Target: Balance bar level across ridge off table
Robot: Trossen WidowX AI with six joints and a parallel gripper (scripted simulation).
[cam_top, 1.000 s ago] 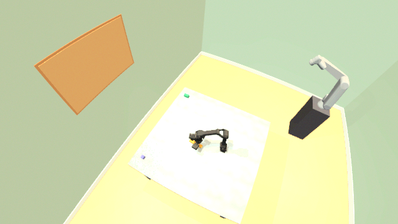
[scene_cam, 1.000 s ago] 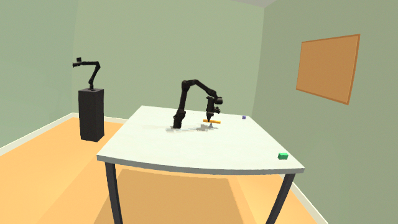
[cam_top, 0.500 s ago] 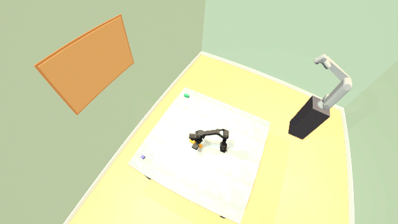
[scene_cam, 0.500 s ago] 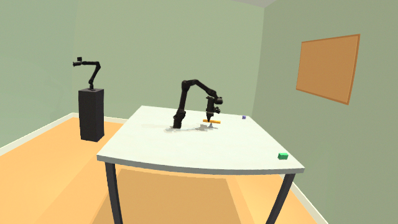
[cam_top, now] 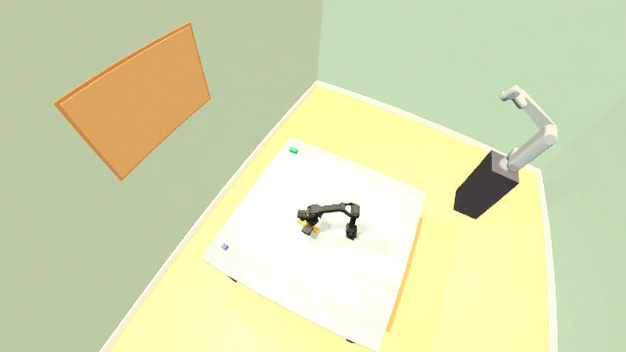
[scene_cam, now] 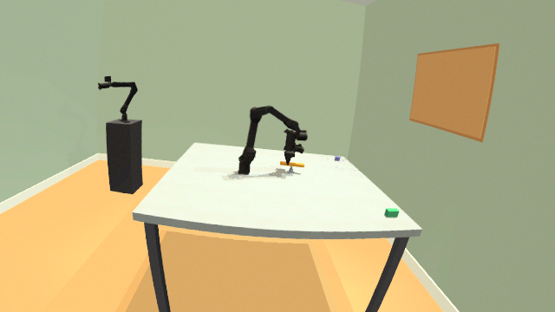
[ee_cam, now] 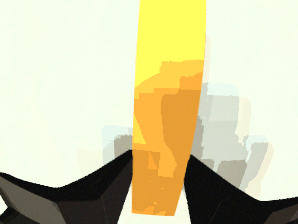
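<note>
The orange-yellow bar lies 3 cm ahead of my gripper tip. From my gripper tip the other things lie so: green block 59 cm to the right, 47 cm ahead, 3 cm below; then small purple block 47 cm ahead, 41 cm to the left, 3 cm below.
</note>
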